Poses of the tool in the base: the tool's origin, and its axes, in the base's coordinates. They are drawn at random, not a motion.
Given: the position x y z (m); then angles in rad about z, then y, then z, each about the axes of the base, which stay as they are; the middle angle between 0 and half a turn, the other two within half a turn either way.
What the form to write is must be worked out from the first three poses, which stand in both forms.
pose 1, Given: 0.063, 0.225, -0.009, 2.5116, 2.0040, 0.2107
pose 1, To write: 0.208, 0.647, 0.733, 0.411, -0.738, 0.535, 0.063, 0.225, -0.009
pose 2, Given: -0.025, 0.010, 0.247, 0.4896, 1.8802, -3.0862
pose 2, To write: 0.294, -0.455, -0.841, -0.094, -0.889, 0.448, -0.025, 0.010, 0.247
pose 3, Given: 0.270, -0.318, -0.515, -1.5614, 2.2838, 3.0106
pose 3, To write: 0.137, 0.991, -0.007, 0.647, -0.095, -0.756, 0.270, -0.318, -0.515
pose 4, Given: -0.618, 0.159, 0.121, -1.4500, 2.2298, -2.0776
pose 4, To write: -0.832, 0.546, -0.095, 0.400, 0.473, -0.785, -0.618, 0.159, 0.121
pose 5, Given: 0.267, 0.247, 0.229, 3.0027, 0.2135, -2.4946
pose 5, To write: 0.856, 0.473, 0.210, -0.489, 0.872, 0.029, 0.267, 0.247, 0.229
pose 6, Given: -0.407, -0.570, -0.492, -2.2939, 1.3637, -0.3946
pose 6, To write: -0.414, -0.640, 0.648, -0.112, -0.670, -0.734, -0.407, -0.570, -0.492
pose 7, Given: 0.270, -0.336, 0.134, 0.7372, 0.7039, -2.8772
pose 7, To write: -0.369, -0.796, -0.479, 0.688, -0.581, 0.435, 0.270, -0.336, 0.134
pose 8, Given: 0.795, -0.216, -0.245, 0.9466, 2.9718, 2.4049
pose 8, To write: -0.118, -0.988, -0.099, -0.985, 0.104, 0.137, 0.795, -0.216, -0.245
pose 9, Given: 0.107, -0.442, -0.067, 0.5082, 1.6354, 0.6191
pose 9, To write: -0.328, 0.364, -0.872, -0.481, 0.730, 0.486, 0.107, -0.442, -0.067
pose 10, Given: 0.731, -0.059, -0.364, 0.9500, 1.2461, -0.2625
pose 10, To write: 0.390, 0.737, -0.551, -0.100, 0.629, 0.771, 0.731, -0.059, -0.364
